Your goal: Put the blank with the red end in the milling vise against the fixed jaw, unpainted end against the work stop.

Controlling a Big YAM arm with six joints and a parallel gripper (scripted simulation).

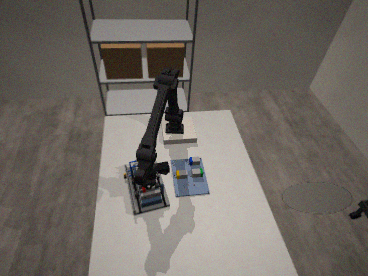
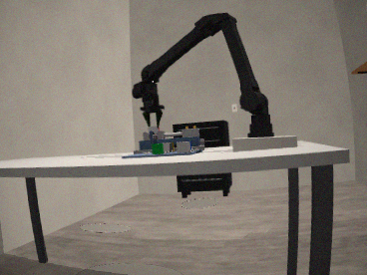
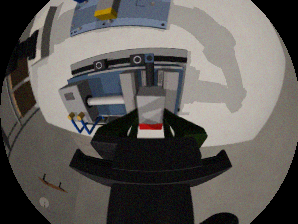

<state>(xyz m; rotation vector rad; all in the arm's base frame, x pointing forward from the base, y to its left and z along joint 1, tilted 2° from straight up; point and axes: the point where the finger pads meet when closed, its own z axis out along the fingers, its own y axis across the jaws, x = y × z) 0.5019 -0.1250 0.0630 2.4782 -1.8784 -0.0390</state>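
My gripper is now 20 mm above the red-ended blank. Round my hand: yellow-ended blank: 140 mm behind, 180 mm to the left, 90 mm below; green-ended blank: 160 mm behind, 260 mm to the left, 90 mm below; blue plate: 150 mm behind, 220 mm to the left, 120 mm below.
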